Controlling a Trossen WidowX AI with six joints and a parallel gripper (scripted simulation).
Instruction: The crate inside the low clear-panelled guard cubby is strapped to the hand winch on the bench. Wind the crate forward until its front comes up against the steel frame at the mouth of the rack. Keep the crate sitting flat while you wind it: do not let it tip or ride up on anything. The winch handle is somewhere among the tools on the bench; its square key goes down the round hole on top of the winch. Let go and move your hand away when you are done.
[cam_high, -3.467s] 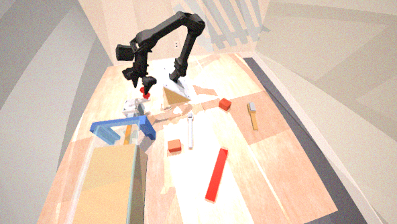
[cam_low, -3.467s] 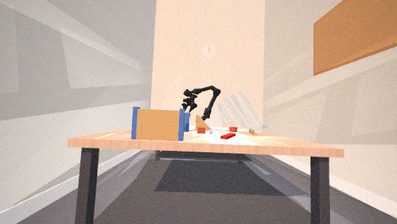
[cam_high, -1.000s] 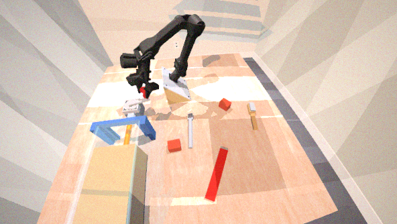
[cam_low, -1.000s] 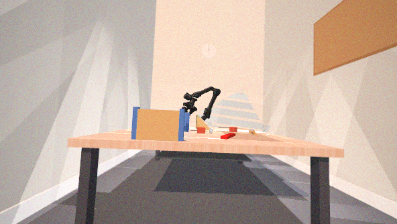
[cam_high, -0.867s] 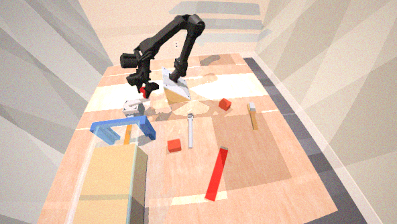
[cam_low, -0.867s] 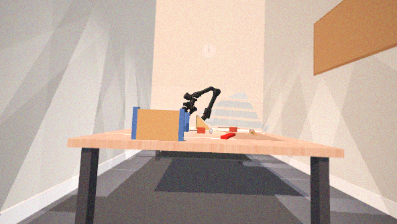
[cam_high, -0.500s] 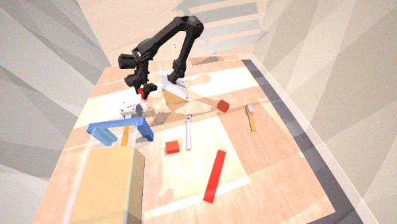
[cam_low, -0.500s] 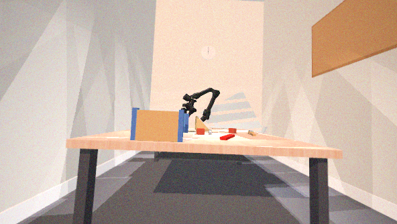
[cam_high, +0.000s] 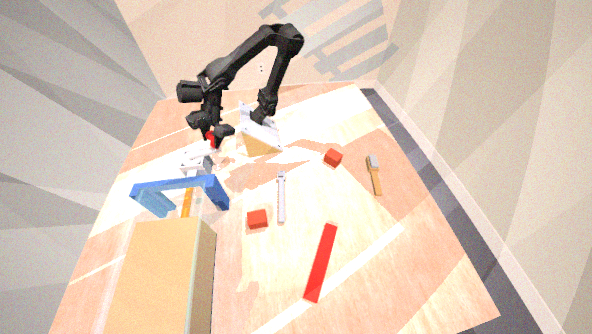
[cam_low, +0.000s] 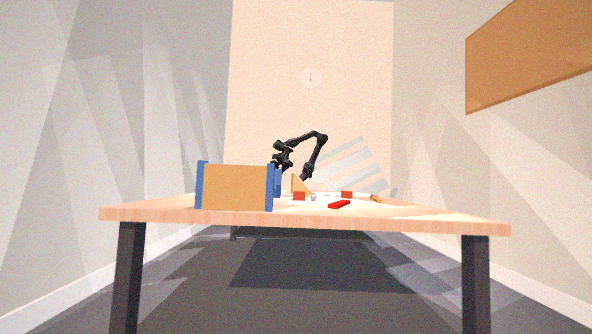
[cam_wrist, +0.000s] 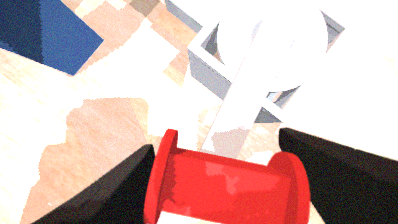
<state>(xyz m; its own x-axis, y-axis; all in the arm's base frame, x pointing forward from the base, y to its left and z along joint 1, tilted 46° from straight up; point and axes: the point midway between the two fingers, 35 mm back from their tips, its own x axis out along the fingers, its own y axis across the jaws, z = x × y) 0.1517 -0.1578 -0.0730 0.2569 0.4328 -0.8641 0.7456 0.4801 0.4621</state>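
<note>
Now: the red grip 10 mm to the left of my gripper tip and 10 mm behind it. The rest, counted from my gripper tip: blue steel frame (160 mm ahead, 100 mm to the right, 30 mm below); then grey winch (100 mm below, 90 mm to the right, 10 mm behind); then grey crank arm (30 mm below, 20 mm to the right).
</note>
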